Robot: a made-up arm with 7 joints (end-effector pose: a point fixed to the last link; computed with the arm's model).
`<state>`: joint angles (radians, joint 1 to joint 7).
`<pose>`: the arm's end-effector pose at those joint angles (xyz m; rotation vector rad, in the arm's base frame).
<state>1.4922 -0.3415 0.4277 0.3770 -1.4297 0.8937 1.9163</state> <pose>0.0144 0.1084 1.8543 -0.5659 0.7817 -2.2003</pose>
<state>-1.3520 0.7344 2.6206 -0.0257 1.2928 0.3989 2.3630</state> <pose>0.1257 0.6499 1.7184 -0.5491 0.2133 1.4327</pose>
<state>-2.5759 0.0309 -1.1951 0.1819 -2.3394 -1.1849 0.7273</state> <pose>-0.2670 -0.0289 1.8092 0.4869 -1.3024 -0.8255</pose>
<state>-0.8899 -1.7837 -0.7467 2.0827 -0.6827 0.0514 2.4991</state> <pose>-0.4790 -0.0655 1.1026 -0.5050 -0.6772 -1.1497</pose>
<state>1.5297 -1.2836 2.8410 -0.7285 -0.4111 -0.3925 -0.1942</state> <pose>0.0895 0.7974 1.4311 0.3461 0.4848 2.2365</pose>
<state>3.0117 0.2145 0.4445 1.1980 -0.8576 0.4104 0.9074</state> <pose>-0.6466 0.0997 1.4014 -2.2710 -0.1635 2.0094</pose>
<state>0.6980 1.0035 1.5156 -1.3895 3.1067 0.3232 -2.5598</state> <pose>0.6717 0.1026 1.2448 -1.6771 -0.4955 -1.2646</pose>
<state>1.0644 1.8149 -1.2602 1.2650 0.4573 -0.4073 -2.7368</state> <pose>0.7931 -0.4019 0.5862 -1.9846 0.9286 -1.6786</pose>
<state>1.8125 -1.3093 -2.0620 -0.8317 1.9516 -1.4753 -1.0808</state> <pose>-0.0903 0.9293 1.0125 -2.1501 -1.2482 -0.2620</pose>
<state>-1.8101 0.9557 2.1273 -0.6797 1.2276 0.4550 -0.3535</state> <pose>-0.4781 0.7199 1.3924 -0.1757 -0.9928 -0.6490</pose>
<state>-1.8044 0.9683 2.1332 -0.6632 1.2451 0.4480 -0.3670</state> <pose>-0.4716 0.7334 1.3851 -0.1888 -1.0022 -0.6646</pose>
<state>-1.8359 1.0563 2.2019 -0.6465 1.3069 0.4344 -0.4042</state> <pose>-0.5053 0.7736 1.2943 -0.2127 -1.1204 -0.6631</pose>
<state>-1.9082 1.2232 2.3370 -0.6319 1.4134 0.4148 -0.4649</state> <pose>-0.5785 0.8107 1.1019 -0.2212 -1.3643 -0.6267</pose>
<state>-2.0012 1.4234 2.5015 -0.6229 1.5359 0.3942 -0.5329</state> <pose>-0.6530 0.7956 0.8538 -0.1734 -1.6716 -0.5486</pose>
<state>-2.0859 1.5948 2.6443 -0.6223 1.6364 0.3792 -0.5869</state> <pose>-0.6916 0.7338 0.6383 -0.0747 -1.9370 -0.4530</pose>
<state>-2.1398 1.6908 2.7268 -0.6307 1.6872 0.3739 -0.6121</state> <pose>-0.7013 0.6768 0.5186 0.0121 -2.0841 -0.3797</pose>
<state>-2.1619 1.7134 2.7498 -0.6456 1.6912 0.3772 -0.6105</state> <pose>-0.7065 0.6506 0.4869 0.0488 -2.1216 -0.3438</pose>
